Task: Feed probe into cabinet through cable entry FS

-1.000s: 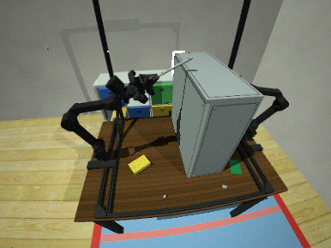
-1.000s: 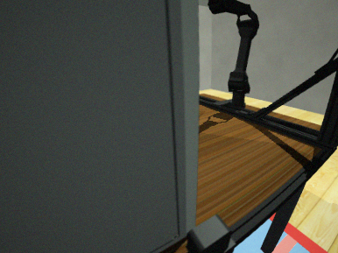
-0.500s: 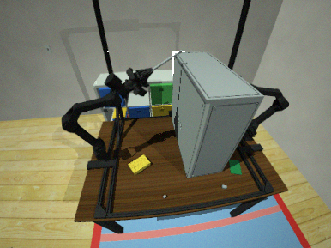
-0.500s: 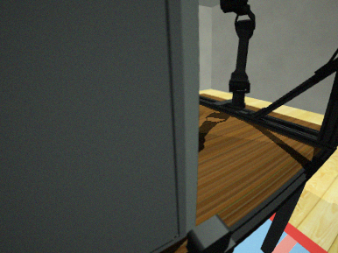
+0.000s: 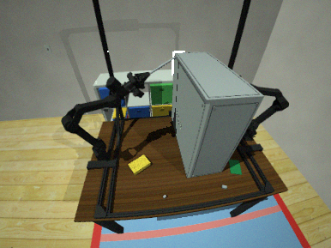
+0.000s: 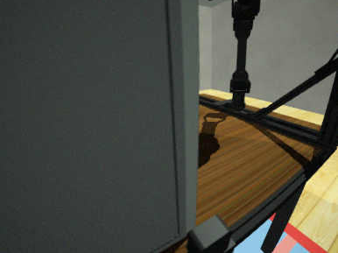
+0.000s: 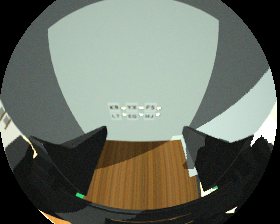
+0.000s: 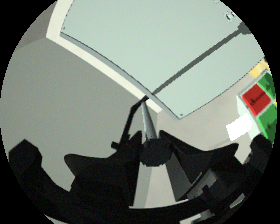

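Right now my right hand is 1 cm past the probe, 9 cm to the right of it and 4 cm below it.
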